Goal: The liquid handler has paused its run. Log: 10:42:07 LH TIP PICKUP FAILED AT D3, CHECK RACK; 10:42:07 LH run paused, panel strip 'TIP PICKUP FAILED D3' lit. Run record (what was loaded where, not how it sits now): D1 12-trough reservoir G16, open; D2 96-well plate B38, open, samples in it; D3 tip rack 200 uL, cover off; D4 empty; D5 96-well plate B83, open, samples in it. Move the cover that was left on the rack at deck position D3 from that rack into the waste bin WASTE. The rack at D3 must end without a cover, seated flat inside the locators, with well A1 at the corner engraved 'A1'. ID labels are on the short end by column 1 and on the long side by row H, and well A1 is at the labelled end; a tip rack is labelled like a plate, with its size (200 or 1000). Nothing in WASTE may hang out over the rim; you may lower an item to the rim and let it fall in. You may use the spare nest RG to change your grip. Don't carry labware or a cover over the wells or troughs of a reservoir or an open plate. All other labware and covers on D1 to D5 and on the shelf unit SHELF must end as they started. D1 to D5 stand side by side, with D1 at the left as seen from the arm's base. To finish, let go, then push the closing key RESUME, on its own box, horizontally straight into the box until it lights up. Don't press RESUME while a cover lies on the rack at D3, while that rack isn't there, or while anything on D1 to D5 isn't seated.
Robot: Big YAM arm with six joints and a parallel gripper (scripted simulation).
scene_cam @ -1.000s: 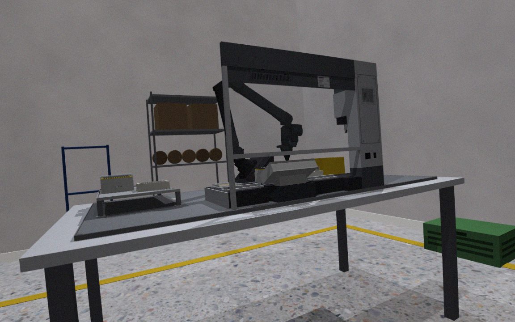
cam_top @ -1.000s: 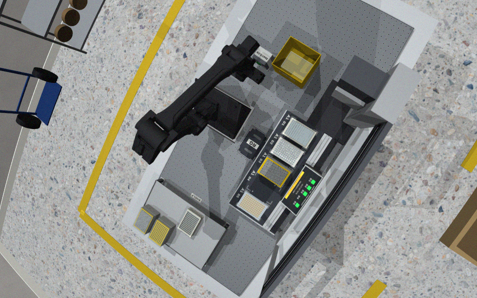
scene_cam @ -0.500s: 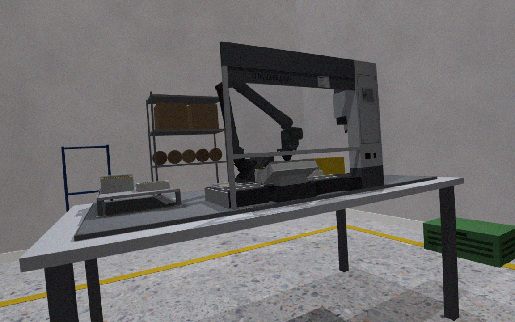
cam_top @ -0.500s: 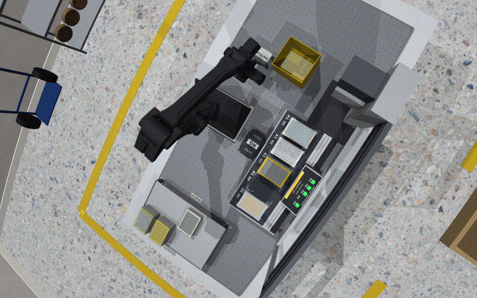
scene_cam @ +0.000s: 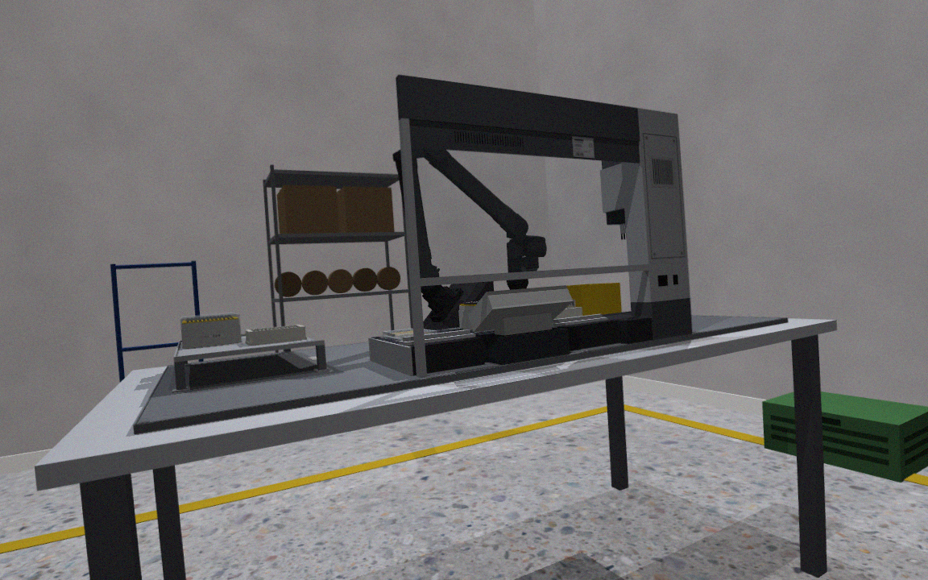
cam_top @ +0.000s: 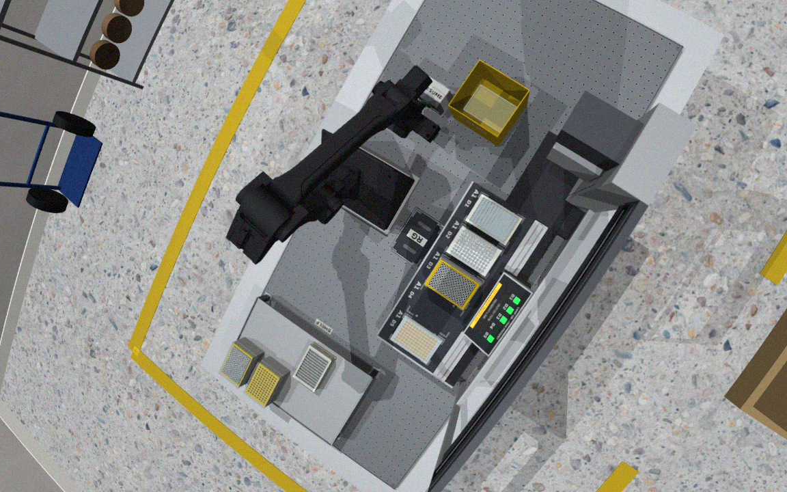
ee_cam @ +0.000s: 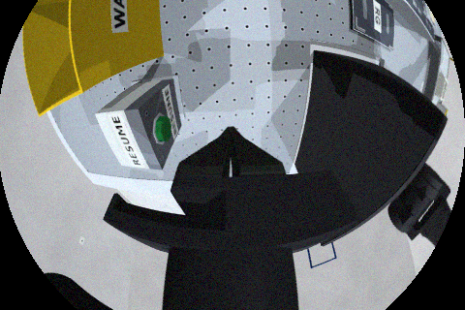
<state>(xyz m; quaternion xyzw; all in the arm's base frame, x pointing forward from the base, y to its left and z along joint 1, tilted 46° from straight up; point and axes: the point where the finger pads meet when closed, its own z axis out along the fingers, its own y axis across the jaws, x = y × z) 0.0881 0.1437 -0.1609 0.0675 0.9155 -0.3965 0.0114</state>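
Right now the resume box is 90 mm to the left of my hand, 30 mm below it and 10 mm ahead of it. Also, from my hand: plate: 320 mm ahead, 220 mm to the right, 30 mm below; yellow waste bin: 160 mm ahead, 140 mm to the left, 50 mm below; clear cover: 160 mm ahead, 150 mm to the left, 70 mm below.
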